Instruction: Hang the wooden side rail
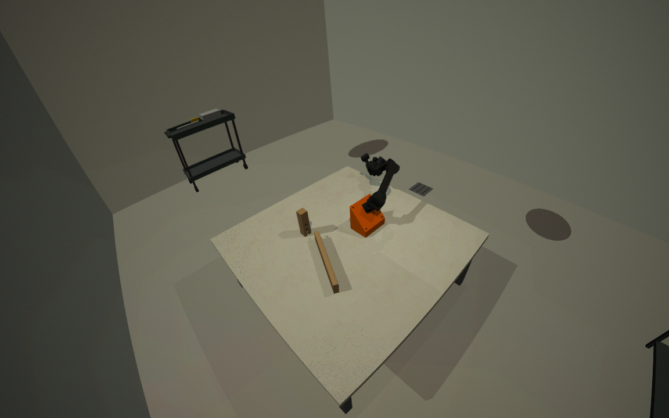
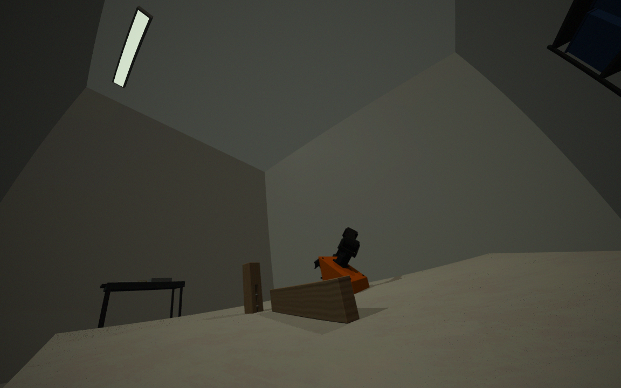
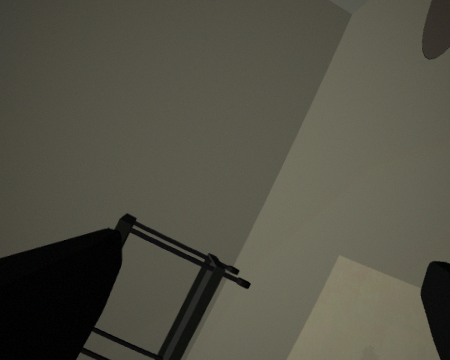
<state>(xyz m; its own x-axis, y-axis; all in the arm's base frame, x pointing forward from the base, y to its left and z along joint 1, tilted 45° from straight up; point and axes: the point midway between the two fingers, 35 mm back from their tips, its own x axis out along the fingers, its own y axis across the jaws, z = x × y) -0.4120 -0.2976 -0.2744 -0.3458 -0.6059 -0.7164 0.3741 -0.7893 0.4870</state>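
The headboard post is 77 cm ahead of my gripper tip, 23 cm to the left of it and 5 cm below it.
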